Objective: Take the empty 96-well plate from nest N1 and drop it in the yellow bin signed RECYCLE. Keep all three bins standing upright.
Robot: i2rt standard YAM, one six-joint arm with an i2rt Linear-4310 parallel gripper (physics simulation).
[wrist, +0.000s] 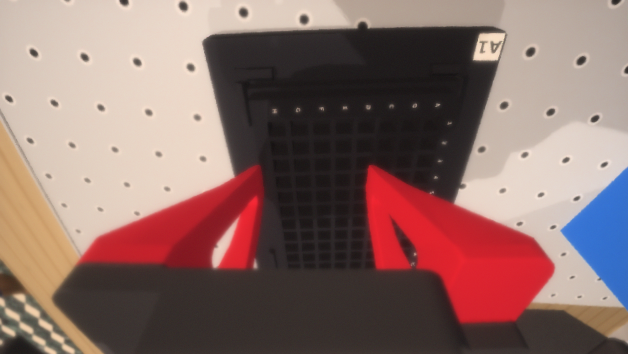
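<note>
The black 96-well plate (356, 154) lies flat in a black nest (300, 55) with a white A1 label at its upper right corner. The plate's wells look dark and empty, with small row letters along the near-top edge. My gripper (314, 177) is part-way open with two red fingers. The gap between the tips is narrower than the plate. The left tip is over the plate's left border and the right tip is over the wells, with nothing seen gripped between them. The gripper body hides the plate's lower end. The yellow RECYCLE bin does not show.
A white perforated board (100, 130) lies under the nest. Its wooden edge (31, 200) runs down the left side. A blue surface (605, 235) rises at the right edge. A checkered pattern (30, 320) shows at the lower left.
</note>
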